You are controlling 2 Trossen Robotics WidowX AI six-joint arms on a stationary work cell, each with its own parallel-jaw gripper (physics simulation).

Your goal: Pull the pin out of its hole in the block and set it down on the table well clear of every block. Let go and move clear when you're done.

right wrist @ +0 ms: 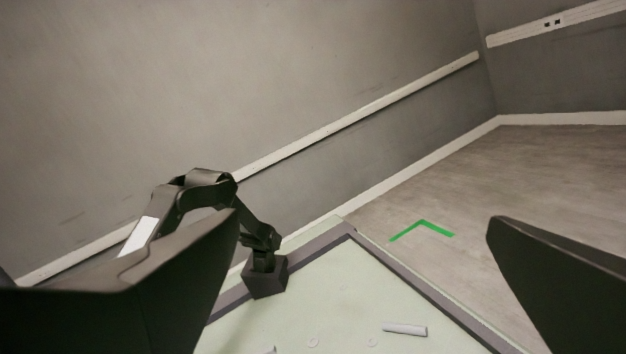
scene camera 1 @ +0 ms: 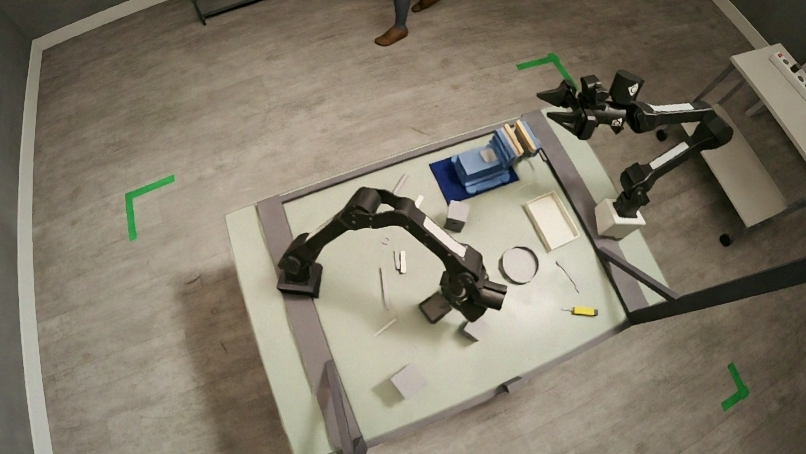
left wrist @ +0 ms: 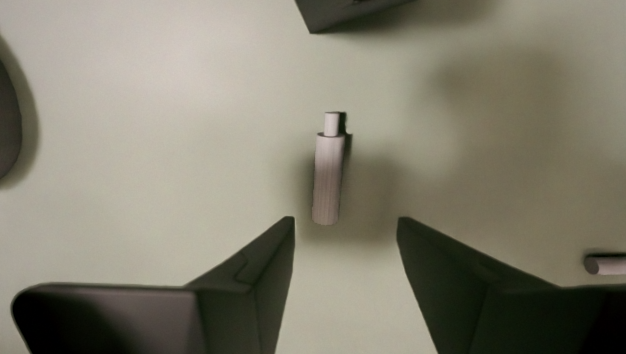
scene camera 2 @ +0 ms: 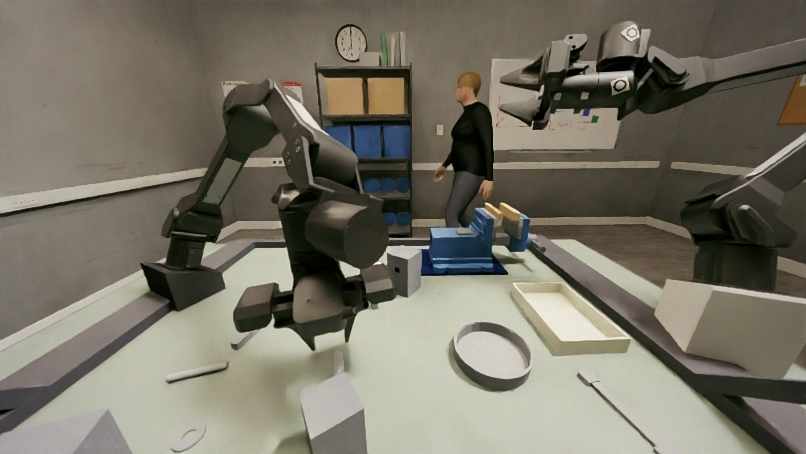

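Pixels of known places: left gripper, fingertip midpoint: [left wrist: 345, 227] [scene camera 2: 330, 344]; right gripper, fingertip midpoint: [right wrist: 361, 223] [scene camera 1: 541, 104] [scene camera 2: 499, 94]; left arm's base at its link origin: [right wrist: 263, 264] [scene camera 1: 298, 275] [scene camera 2: 182, 267]; right arm's base at its link origin: [scene camera 1: 624, 210].
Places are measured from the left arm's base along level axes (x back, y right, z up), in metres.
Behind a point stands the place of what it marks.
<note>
A pale stepped pin [left wrist: 327, 177] {x -0.424, y 0.016, z -0.050 m} [scene camera 2: 338, 362] {x -0.421, y 0.013, z -0.050 m} lies flat on the table, its thin end toward a grey block [left wrist: 350, 12] {x -0.465, y 0.073, z -0.044 m} [scene camera 2: 335, 411] {x -0.495, y 0.098, z 0.006 m} [scene camera 1: 476, 331] {x -0.482, y 0.103, z 0.006 m} with a gap between them. In scene camera 1 the pin does not show. My left gripper [left wrist: 345, 227] {x -0.412, y 0.014, z -0.021 m} [scene camera 2: 329, 342] {x -0.412, y 0.014, z -0.021 m} points down above the table near the pin's thick end; it is partly open with nothing between its fingers. In the left wrist view the pin is left of centre between the fingertips. My right gripper [scene camera 1: 544, 105] {x -0.555, y -0.371, z 0.335 m} [scene camera 2: 501, 91] {x -0.555, y -0.371, z 0.335 m} [right wrist: 361, 223] {x -0.555, y -0.371, z 0.335 m} is wide open, empty and high at the far right.
Other grey blocks [scene camera 1: 408, 380] {x -0.317, y 0.240, z 0.026 m} [scene camera 1: 456, 214] {x -0.409, y -0.208, z 0.025 m} stand at the front and back. A round dish [scene camera 1: 501, 271] {x -0.565, y -0.081, z -0.058 m}, a cream tray [scene camera 1: 538, 226] {x -0.669, y -0.225, z -0.044 m}, a blue vise [scene camera 1: 479, 166] {x -0.471, y -0.369, z 0.021 m} and a yellow-handled tool [scene camera 1: 584, 311] {x -0.810, y 0.022, z -0.047 m} are on the right. Loose rods [scene camera 1: 384, 287] [scene camera 2: 197, 372] lie on the left.
</note>
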